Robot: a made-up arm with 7 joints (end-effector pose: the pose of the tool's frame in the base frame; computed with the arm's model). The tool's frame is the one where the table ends. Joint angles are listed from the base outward.
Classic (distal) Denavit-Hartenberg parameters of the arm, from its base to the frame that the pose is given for. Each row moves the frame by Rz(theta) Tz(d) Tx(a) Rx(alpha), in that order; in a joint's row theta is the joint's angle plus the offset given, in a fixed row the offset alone. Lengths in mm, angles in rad.
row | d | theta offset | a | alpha
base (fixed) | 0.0 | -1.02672 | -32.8 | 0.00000
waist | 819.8 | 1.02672 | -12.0 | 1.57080
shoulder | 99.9 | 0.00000 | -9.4 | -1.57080
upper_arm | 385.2 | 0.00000 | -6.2 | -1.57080
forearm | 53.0 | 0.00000 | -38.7 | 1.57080
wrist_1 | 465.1 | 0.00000 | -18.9 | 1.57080
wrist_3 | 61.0 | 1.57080 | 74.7 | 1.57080
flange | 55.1 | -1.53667 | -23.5 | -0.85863
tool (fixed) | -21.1 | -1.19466 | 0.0 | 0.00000
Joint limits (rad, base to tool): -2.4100..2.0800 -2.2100..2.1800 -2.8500..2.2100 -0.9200..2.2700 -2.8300..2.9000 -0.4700..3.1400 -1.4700..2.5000
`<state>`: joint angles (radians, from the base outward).
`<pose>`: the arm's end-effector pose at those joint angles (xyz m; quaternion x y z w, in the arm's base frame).
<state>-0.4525 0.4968 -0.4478 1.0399 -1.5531 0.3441 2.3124</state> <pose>-0.1243 -0.1803 1.6454 0.3840 -0.6378 -0.2975 0.5977</pose>
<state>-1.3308 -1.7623 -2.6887 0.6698 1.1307 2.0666 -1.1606</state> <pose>0.0349 -0.7640 0.9626 0.6120 -0.5846 0.5301 0.0517</pose>
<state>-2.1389 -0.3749 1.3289 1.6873 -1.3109 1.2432 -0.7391</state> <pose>0.2657 -0.3586 1.2496 -0.3516 0.7430 -0.2985 0.4849</pose>
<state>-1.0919 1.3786 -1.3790 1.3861 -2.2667 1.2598 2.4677</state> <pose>-0.7377 0.1698 1.1282 0.1307 -0.7200 -0.5493 0.4035</pose>
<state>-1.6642 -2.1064 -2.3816 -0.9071 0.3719 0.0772 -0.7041</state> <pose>0.1522 -0.4582 0.2028 0.2104 -0.9554 0.0892 0.1872</pose>
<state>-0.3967 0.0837 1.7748 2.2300 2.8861 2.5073 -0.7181</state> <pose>-0.1377 0.2462 0.8659 0.5440 0.6566 -0.0644 0.5184</pose>
